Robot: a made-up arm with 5 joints.
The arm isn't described. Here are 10 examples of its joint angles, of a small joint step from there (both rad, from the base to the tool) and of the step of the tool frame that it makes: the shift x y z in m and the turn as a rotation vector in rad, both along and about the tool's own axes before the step.
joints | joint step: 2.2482 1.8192 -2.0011 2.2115 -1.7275 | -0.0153 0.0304 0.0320 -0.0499 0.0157
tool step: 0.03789 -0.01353 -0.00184 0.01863 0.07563 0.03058
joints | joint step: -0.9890 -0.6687 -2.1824 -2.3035 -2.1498 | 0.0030 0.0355 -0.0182 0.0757 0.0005
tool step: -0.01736 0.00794 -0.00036 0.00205 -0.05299 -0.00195
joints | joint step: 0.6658 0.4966 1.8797 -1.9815 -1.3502 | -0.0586 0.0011 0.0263 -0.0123 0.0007
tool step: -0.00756 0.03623 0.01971 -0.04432 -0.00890 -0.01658
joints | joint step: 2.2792 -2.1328 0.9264 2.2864 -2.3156 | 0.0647 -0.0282 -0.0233 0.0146 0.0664
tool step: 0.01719 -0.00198 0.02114 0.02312 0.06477 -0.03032
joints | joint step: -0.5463 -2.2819 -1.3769 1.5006 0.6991 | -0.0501 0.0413 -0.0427 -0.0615 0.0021
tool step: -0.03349 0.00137 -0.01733 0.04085 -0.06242 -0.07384
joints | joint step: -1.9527 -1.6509 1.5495 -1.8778 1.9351 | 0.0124 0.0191 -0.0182 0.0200 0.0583
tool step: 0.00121 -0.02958 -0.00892 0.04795 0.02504 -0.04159
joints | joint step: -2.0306 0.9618 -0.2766 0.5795 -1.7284 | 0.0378 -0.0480 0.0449 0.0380 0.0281
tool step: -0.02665 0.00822 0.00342 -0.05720 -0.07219 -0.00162
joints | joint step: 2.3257 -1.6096 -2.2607 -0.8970 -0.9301 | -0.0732 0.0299 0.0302 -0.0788 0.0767
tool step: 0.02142 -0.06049 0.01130 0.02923 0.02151 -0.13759
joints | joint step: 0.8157 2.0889 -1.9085 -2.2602 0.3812 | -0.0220 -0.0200 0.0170 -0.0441 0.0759
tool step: -0.01106 -0.02534 -0.00047 0.06187 -0.02002 -0.02243
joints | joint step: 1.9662 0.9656 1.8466 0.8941 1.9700 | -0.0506 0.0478 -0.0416 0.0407 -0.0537
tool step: 0.04945 -0.03091 0.04182 0.00931 0.10837 0.01930
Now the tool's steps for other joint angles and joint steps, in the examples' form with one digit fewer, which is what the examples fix.
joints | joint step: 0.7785 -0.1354 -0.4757 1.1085 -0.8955 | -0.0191 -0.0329 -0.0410 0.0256 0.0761
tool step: -0.0167 -0.0084 -0.0162 0.0585 -0.0519 -0.0223
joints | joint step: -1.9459 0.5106 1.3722 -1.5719 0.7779 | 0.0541 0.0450 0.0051 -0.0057 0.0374
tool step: -0.0056 0.0016 0.0025 0.0745 0.0113 0.0564
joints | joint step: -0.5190 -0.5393 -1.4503 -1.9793 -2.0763 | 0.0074 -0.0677 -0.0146 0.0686 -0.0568
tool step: -0.0575 0.0226 0.0109 -0.0621 -0.1267 -0.0541
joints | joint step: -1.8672 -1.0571 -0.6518 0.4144 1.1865 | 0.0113 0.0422 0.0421 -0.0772 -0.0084
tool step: -0.0259 0.0216 0.0042 -0.0248 -0.0724 -0.0802
